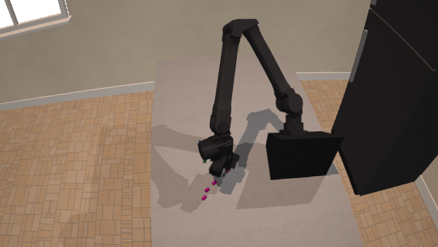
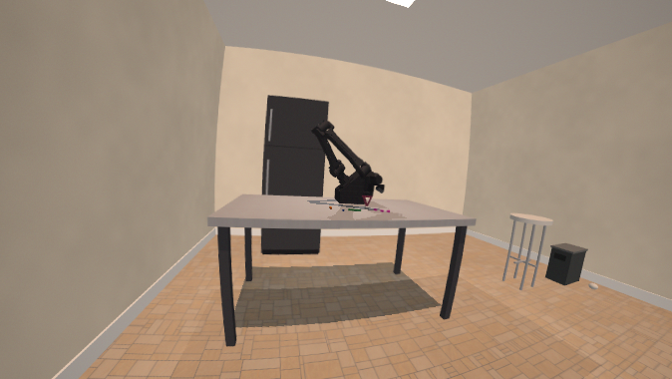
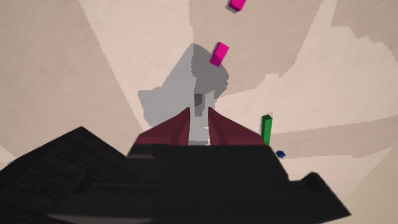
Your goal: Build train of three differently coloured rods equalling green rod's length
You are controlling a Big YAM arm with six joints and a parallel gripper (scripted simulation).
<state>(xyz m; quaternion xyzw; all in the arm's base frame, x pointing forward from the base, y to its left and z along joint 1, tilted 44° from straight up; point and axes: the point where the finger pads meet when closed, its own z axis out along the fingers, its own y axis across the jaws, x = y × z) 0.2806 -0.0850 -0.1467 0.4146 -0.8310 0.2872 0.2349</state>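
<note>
Now: hand 20 mm above the grey rod. From my hand the other things lie so: blue rod: 190 mm to the right, 70 mm ahead, 20 mm below; green rod: 110 mm to the right, 60 mm ahead, 20 mm below; orange rod: 250 mm to the right, 20 mm below, 10 mm behind.
</note>
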